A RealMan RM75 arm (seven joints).
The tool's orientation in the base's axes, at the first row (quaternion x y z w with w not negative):
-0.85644 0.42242 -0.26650 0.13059
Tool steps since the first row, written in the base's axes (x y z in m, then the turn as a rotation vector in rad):
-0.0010 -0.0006 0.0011 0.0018 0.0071 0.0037
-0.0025 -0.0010 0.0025 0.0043 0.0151 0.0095
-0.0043 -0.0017 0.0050 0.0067 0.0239 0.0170
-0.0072 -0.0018 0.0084 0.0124 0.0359 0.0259
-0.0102 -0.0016 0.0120 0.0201 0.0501 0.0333
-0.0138 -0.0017 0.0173 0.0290 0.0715 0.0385
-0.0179 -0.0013 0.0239 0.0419 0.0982 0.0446
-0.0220 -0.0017 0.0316 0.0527 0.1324 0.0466
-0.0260 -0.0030 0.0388 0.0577 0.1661 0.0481
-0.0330 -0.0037 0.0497 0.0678 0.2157 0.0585
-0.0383 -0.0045 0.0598 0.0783 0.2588 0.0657
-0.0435 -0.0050 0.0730 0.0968 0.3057 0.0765
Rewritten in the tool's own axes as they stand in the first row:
0.0004 0.0005 -0.0015 -0.0034 -0.0072 -0.0020
0.0004 0.0011 -0.0035 -0.0065 -0.0163 -0.0054
0.0009 0.0016 -0.0066 -0.0097 -0.0266 -0.0102
0.0007 0.0020 -0.0110 -0.0133 -0.0416 -0.0144
0.0003 0.0023 -0.0157 -0.0181 -0.0586 -0.0161
0.0004 0.0023 -0.0221 -0.0289 -0.0798 -0.0154
0.0003 0.0018 -0.0298 -0.0415 -0.1072 -0.0131
0.0013 0.0012 -0.0385 -0.0625 -0.1360 -0.0087
0.0028 0.0014 -0.0467 -0.0862 -0.1605 -0.0072
0.0036 0.0015 -0.0596 -0.1169 -0.2020 -0.0101
0.0051 0.0009 -0.0710 -0.1433 -0.2383 -0.0101
0.0074 -0.0013 -0.0848 -0.1675 -0.2838 -0.0086

